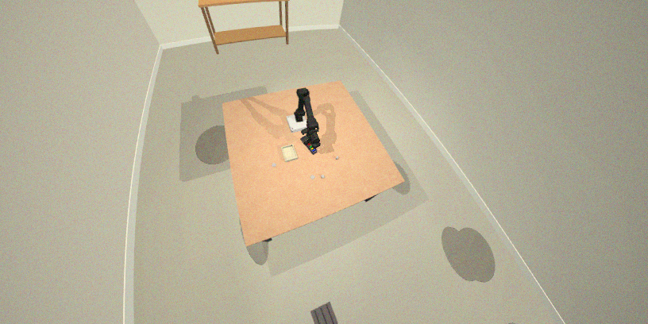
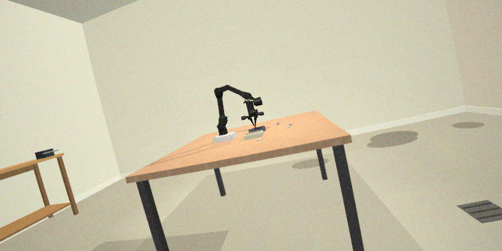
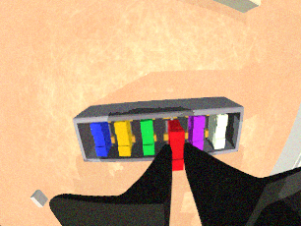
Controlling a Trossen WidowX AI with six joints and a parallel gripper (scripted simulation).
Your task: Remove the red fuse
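My gripper tip is 3 cm short of the tray, 18 cm to the left of it and 5 cm above it. The rest, counted from my gripper tip: red fuse 1 cm below.
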